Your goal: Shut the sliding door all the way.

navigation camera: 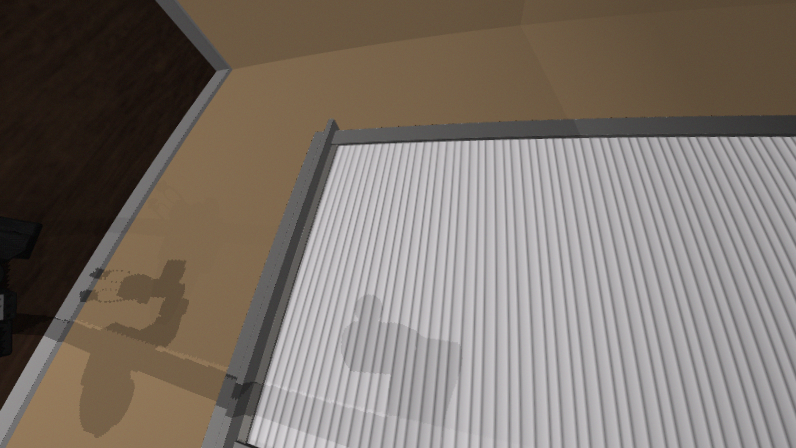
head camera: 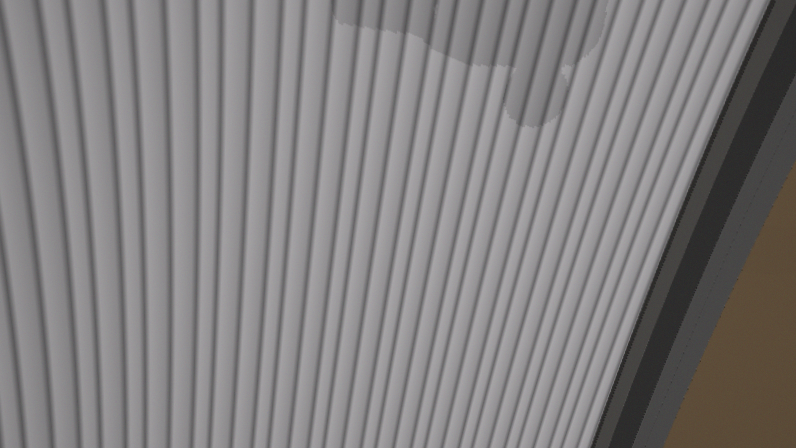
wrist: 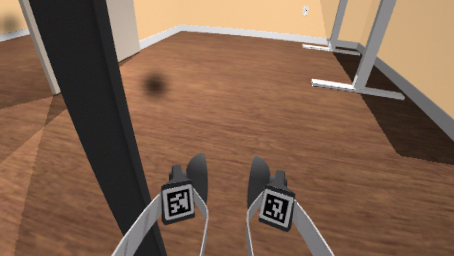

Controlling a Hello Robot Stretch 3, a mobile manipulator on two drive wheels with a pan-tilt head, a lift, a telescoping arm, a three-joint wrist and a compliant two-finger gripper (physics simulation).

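Places are measured from the robot's base along level axes (x down, y left, z ahead), in metres.
Pixels of known places: gripper, between the fingertips: (wrist: 227,172).
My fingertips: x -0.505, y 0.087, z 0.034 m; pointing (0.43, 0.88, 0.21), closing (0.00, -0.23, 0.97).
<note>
Behind a point stands the place of what it marks.
No sliding door can be made out for sure in these views. In the wrist view a pale upright panel (wrist: 125,30) @(x -0.251, y 2.202, z -0.471 m) stands at the upper left, partly hidden by the dark mast; I cannot tell whether it is part of a door. My gripper (wrist: 227,172) @(x -0.505, y 0.087, z 0.034 m) is open, with a gap between its fingertips and wood floor showing through it. It touches nothing visible. At the left edge of the navigation view dark parts of the robot show.
A window with white ribbed blinds (head camera: 334,222) @(x -1.234, y -0.594, z 0.010 m) (navigation camera: 501,278) @(x -1.328, y -0.573, z -0.036 m) and a grey frame fills much of the head and navigation views. The dark mast (wrist: 90,100) @(x -0.564, y 0.116, z -0.065 m) crosses the wrist view's left side. A grey stand (wrist: 372,50) @(x -0.318, y 1.204, z 1.305 m) with flat feet stands right, near the wall.
</note>
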